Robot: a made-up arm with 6 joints.
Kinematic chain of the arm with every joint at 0, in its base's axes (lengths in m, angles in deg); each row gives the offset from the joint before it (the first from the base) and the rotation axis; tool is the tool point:
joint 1: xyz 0.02 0 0.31 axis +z
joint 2: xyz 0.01 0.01 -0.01 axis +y
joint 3: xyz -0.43 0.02 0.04 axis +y
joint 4: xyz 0.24 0 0.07 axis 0.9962 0 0.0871
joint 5: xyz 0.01 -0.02 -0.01 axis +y
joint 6: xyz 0.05 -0.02 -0.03 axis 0.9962 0 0.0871
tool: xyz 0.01 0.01 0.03
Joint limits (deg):
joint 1: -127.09..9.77
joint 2: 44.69..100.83
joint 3: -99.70..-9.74
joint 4: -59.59..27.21
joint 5: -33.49..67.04
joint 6: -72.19..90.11
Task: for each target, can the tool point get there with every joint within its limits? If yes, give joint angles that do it. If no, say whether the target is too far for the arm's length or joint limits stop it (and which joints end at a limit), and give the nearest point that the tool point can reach.
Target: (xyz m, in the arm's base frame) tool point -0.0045 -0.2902 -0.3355
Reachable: no: joint limits stop it (at a limit: joint 2, joint 3, joint 4, joint 6) | nearest point 0.0027 -0.2046 0.3957 | short by 0.736 m
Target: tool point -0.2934 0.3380 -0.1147
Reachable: no: joint limits stop it (at a limit: joint 2, joint 3, joint 4, joint 5, joint 6) | nearest point -0.0285 0.0523 0.4603 | short by 0.695 m
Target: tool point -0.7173 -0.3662 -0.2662
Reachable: no: too far | nearest point -0.1872 -0.2241 0.4341 | short by 0.890 m
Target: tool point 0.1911 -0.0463 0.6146
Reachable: yes | joints -15.25 67.41 -41.88 11.64 15.06 12.31
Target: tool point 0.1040 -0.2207 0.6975
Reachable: yes | joints -69.68 72.53 -55.84 -47.14 -4.61 -44.26
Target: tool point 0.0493 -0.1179 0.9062
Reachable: yes | joints -64.45 65.78 -89.93 -3.90 -16.10 47.07
